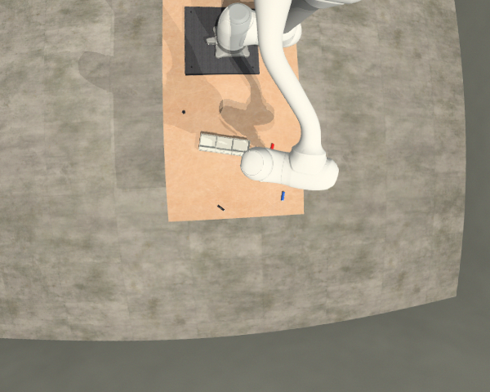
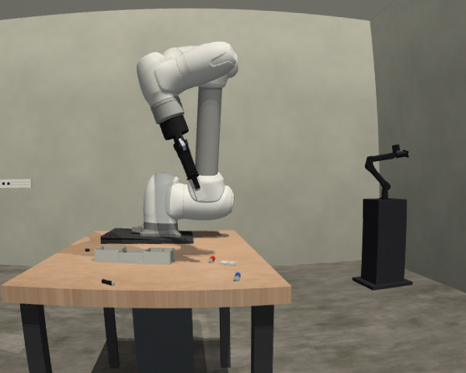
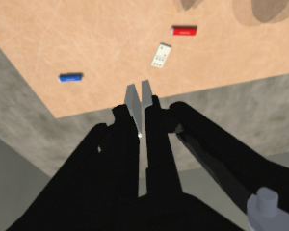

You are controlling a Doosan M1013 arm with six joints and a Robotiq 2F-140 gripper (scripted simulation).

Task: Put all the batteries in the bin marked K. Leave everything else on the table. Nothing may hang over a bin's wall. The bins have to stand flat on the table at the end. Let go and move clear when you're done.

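My gripper is now 210 mm above the grey bin row, 200 mm to the left of it and 130 mm past it. Round my hand: red battery (230 mm below, 90 mm behind, 50 mm to the left); then small white flat piece (230 mm below, 90 mm to the left, 40 mm behind); then blue battery (230 mm below, 170 mm ahead, 80 mm to the left).
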